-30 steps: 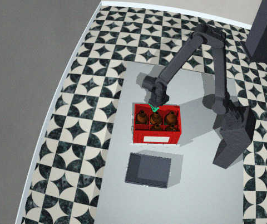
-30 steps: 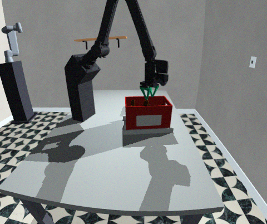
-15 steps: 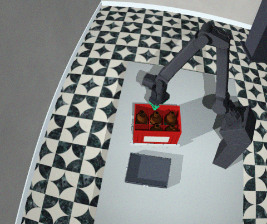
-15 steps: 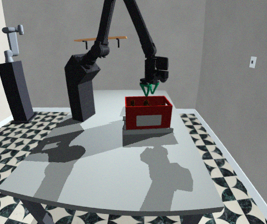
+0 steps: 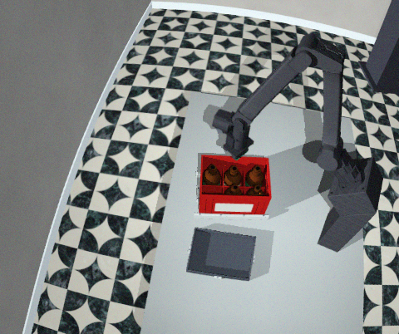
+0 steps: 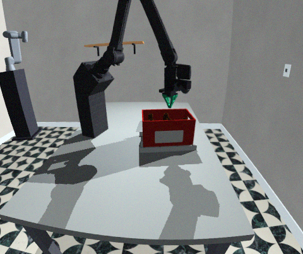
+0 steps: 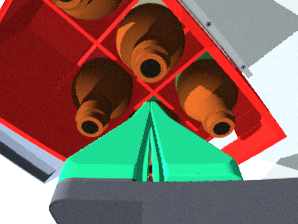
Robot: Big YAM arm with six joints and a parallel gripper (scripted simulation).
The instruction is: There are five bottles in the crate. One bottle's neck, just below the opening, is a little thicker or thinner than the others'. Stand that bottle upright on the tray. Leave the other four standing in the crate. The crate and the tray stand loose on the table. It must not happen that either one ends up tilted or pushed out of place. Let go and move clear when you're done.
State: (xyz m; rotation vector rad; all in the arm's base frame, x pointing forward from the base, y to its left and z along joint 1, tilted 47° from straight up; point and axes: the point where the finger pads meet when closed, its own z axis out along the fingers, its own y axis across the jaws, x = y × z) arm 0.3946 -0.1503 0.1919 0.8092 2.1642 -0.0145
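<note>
The crate is 40 mm to the left of my hand and 150 mm below it. Round my hand: dark grey tray (60 mm ahead, 310 mm to the left, 220 mm below); glass bottle (150 mm below).
</note>
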